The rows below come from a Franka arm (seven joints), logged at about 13 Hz.
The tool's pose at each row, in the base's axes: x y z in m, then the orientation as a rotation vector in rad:
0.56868 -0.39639 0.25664 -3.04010 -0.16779 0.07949
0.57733 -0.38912 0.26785 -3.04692 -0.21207 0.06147
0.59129 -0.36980 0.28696 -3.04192 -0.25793 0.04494
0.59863 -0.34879 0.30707 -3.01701 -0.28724 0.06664
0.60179 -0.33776 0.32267 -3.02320 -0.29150 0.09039
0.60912 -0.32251 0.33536 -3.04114 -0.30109 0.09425
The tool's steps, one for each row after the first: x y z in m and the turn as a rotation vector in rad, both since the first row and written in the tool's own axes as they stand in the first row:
0.00888 -0.00737 -0.01097 -0.01046 0.00999 -0.02896
0.02401 -0.02687 -0.02897 -0.01000 0.01936 -0.05965
0.03271 -0.04884 -0.04744 0.01211 0.00504 -0.08008
0.03636 -0.06095 -0.06210 0.00577 -0.01095 -0.08155
0.04475 -0.07650 -0.07372 -0.01309 -0.01440 -0.08609

